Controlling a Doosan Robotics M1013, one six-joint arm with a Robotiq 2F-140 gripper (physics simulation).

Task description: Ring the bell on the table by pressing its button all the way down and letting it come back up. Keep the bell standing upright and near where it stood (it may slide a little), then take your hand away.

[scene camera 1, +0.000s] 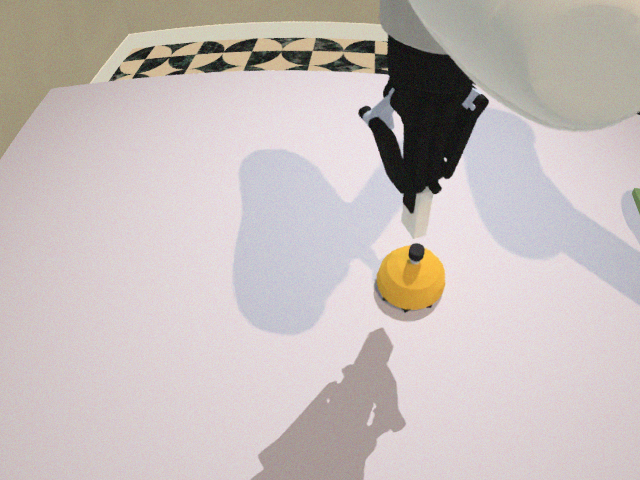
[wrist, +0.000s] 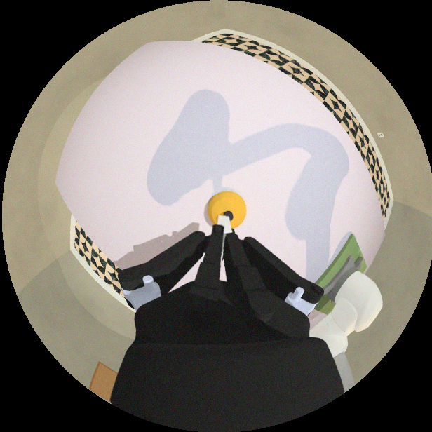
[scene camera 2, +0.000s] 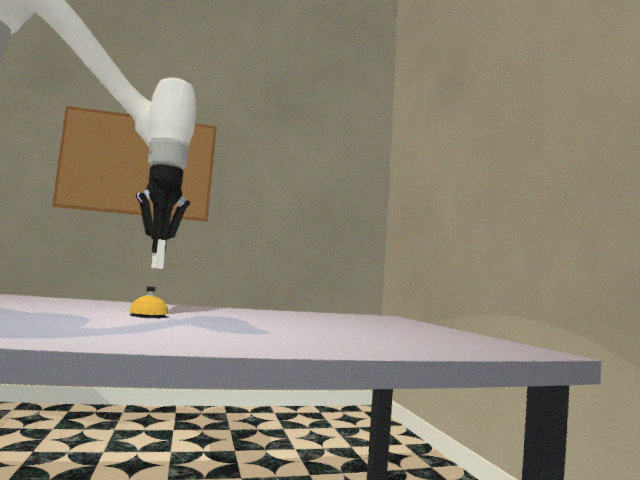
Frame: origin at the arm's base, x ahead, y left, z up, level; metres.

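Where they show: gripper, fingertip midpoint: (scene camera 1: 413,228) (scene camera 2: 157,268).
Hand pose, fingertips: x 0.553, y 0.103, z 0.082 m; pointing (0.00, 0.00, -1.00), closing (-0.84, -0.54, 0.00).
Observation:
After its pixels a point has its place.
The bell is a yellow dome (scene camera 1: 410,284) {x 0.547, y 0.123, z 0.010 m} (scene camera 2: 148,305) {x 0.548, y 0.059, z 0.000 m} (wrist: 226,202) and stands upright on the pale table (scene camera 1: 129,387) {x 0.848, y 0.300, z -0.027 m} (scene camera 2: 320,341) {x 0.886, y -0.173, z -0.027 m} (wrist: 120,125). Its black button (scene camera 1: 416,252) {x 0.545, y 0.100, z 0.039 m} (scene camera 2: 150,288) {x 0.545, y 0.087, z 0.036 m} (wrist: 228,215) stands up on a short stem above the dome. My gripper (scene camera 1: 416,219) {x 0.553, y 0.103, z 0.083 m} (scene camera 2: 158,255) {x 0.553, y 0.103, z 0.083 m} (wrist: 221,224) is shut with nothing between its pale fingertips. It points down above the bell, and a gap shows between the tips and the button in the scene camera 2 view. In the wrist view the tips overlap the near edge of the dome.
A green board (scene camera 1: 637,198) {x 0.146, y -0.116, z -0.015 m} (wrist: 332,282) lies at the table's side near the arm's white base (wrist: 357,302). A brown board (scene camera 2: 98,160) hangs on the wall behind the arm. Shadows of the arm fall on the table.

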